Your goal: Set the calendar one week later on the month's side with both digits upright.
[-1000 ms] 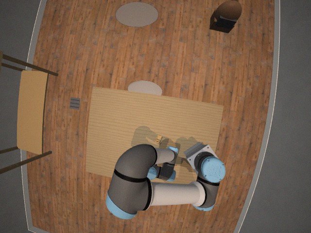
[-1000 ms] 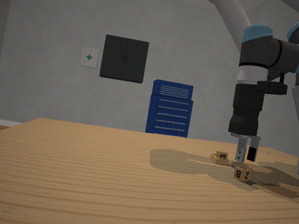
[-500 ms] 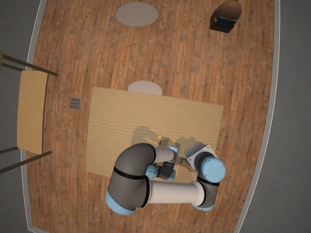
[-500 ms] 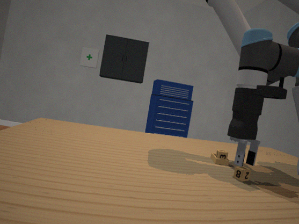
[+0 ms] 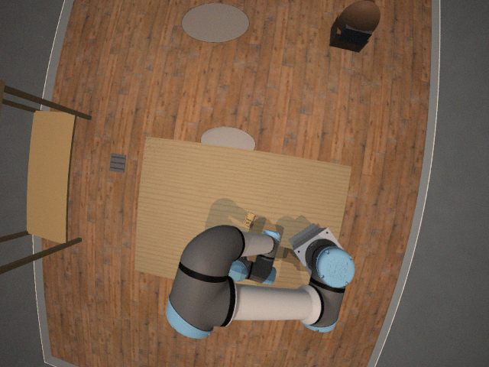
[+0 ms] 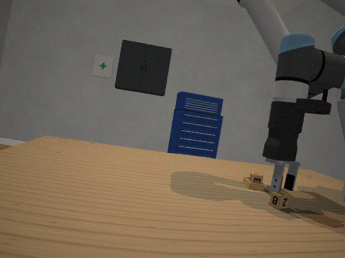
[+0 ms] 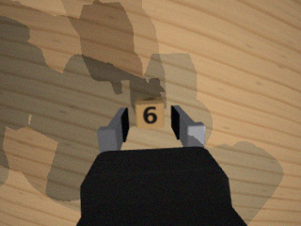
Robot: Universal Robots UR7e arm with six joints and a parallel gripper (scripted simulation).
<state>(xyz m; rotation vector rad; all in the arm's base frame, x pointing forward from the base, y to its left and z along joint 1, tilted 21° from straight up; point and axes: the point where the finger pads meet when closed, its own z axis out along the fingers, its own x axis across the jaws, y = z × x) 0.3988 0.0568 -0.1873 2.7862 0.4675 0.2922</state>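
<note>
Now: the wooden date cube 40 mm below my hand. Round my hand: wooden calendar tray (150 mm to the right, 50 mm below, 20 mm behind).
</note>
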